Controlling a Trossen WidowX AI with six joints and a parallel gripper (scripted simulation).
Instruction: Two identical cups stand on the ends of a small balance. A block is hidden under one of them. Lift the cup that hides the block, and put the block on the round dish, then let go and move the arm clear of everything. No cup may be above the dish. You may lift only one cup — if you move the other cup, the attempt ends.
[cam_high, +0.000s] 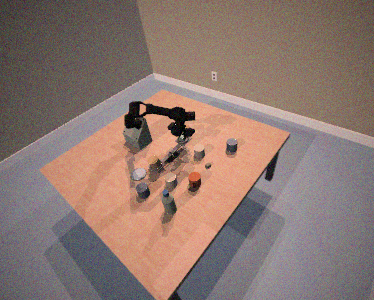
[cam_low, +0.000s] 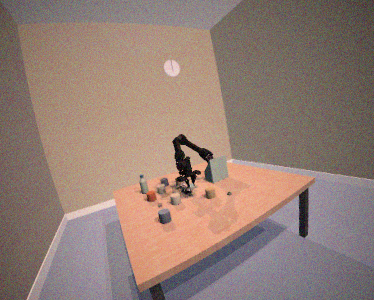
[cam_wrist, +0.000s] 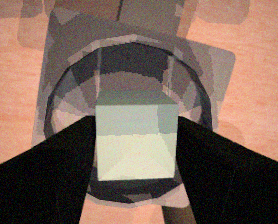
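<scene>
The round grey dish lies 7 cm behind my gripper tip, 36 cm to the right of it and 8 cm below it. From my gripper tip the other things lie so: dark block 25 cm ahead, 4 cm to the right, 7 cm below; then tan cup 9 cm behind, 13 cm to the left, 4 cm below; then balance 12 cm to the right, 6 cm below.
</scene>
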